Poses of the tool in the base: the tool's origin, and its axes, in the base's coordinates. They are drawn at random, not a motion.
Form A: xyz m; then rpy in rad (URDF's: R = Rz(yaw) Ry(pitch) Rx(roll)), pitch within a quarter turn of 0, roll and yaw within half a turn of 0.
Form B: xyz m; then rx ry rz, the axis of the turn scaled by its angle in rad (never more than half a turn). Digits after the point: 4 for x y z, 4 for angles.
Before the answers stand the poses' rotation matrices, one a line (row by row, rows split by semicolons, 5 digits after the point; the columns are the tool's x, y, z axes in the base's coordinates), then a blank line. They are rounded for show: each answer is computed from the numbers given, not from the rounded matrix.
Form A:
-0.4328, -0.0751, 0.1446, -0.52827, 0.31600, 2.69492
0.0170, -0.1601, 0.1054, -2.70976, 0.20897, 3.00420
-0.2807, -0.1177, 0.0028, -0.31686, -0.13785, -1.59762
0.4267, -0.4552, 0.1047, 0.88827, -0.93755, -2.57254
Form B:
-0.85723 -0.23181 -0.45980; 0.41058 -0.84661 -0.33865; -0.31077 -0.47908 0.82092
-0.96903 0.21040 0.12931; 0.13398 0.88775 -0.44040; -0.20745 -0.40943 -0.88844
-0.02657 0.94873 0.31497; -0.99016 -0.06829 0.12217; 0.13741 -0.30863 0.94120
-0.49851 0.86682 0.01021; -0.31886 -0.19430 0.92767; 0.80611 0.45920 0.37326

-0.4328, -0.0751, 0.1446, -0.5827, -0.6184, 2.6656
0.0170, -0.1601, 0.1054, 0.2650, 2.8822, -0.6540
-0.2807, -0.1177, 0.0028, -0.3560, 0.1467, -1.6021
0.4267, -0.4552, 0.1047, -0.7142, -1.2134, -1.8077

